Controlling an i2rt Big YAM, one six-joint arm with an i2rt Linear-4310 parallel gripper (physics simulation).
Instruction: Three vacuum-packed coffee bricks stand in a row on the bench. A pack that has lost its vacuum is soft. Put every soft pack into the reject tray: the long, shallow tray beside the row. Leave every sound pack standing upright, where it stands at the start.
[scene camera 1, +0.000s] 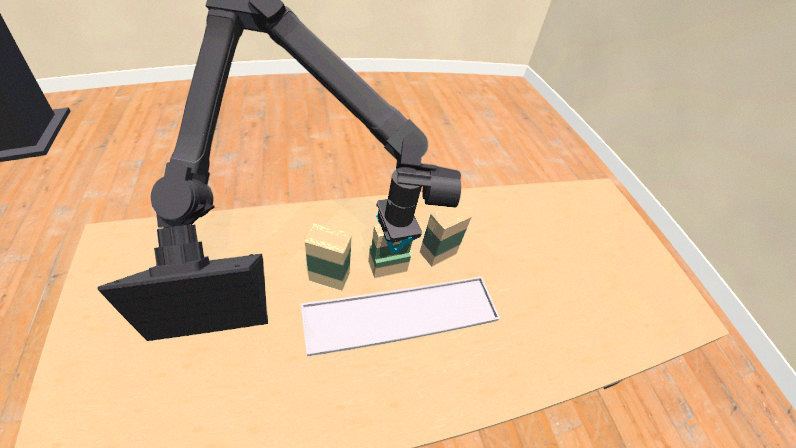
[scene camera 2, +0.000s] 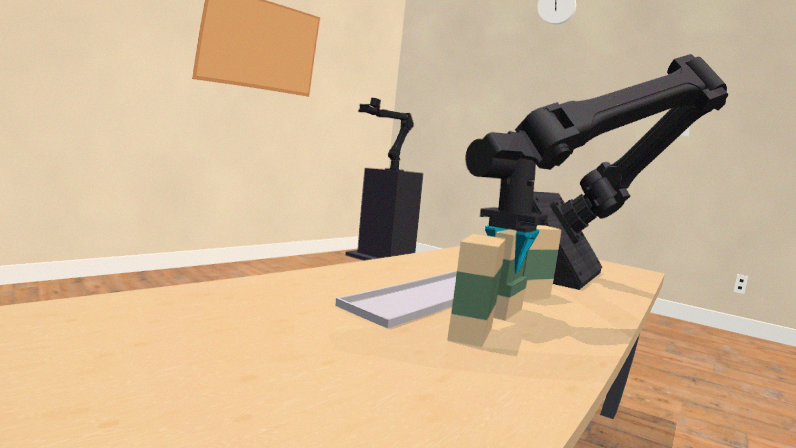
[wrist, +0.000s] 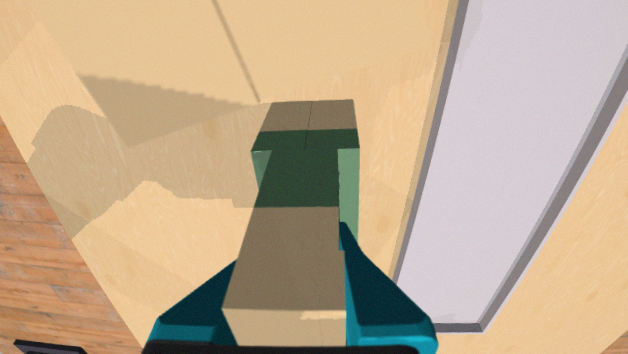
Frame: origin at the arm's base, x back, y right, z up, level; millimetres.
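Where they show: gripper, between the fingertips: (scene camera 1: 392, 246) (scene camera 2: 508, 270) (wrist: 308, 232); arm's base, origin of its link: (scene camera 1: 182, 269) (scene camera 2: 565, 222).
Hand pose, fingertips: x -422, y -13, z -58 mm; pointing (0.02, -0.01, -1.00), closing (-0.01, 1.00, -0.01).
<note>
Each offset is from my fingertips to the top centre of the thing.
The middle coffee brick @(dz +66, dx +2, dy +0 mm) (scene camera 1: 391, 268) (scene camera 2: 509, 307) (wrist: 300, 175) stands upright on the bench, beige with a green band. My gripper (scene camera 1: 394, 244) (scene camera 2: 509, 260) (wrist: 308, 232) points down and is shut on its upper part. The pack's upper part is pressed in between the teal fingers, with a ledge of lighter green where the wider lower part begins; it gives under the squeeze. The left brick @(dz +66, dx +140, dy +0 mm) (scene camera 1: 327, 266) (scene camera 2: 541, 264) and the right brick @(dz +66, dx -132, dy -8 mm) (scene camera 1: 443, 242) (scene camera 2: 475, 294) stand upright, apart from the fingers. The long, shallow reject tray @(dz -60, dx +9, dy +131 mm) (scene camera 1: 401, 317) (scene camera 2: 412, 300) (wrist: 525, 125) holds no pack.
The arm's black base (scene camera 1: 194, 306) (scene camera 2: 580, 264) stands on the bench, left of the row in the first scene view. The tray lies alongside the row, on the side nearer the first scene camera. A second arm on a black pedestal (scene camera 2: 389, 214) stands far off on the floor.
</note>
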